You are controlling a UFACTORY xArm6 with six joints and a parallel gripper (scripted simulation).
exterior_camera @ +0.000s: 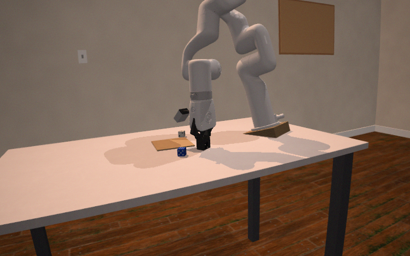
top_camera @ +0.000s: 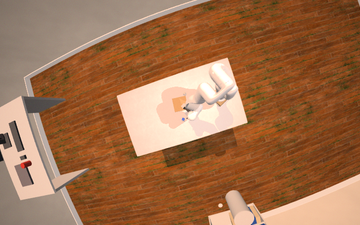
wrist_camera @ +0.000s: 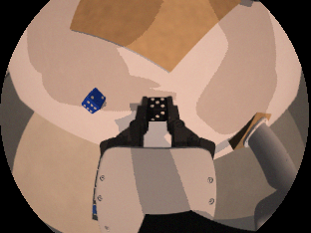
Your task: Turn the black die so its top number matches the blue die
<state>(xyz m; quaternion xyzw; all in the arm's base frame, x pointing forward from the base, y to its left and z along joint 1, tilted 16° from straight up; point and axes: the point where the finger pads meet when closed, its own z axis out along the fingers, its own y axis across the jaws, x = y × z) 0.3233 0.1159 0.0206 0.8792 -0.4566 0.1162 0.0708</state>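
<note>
My gripper is now 12 cm to the left of the mat, 8 cm short of it and 2 cm above it. Round my hand: blue die 9 cm ahead, 4 cm to the left, 1 cm below; black die 1 cm below; white die 22 cm to the right, 2 cm ahead, 1 cm below.
</note>
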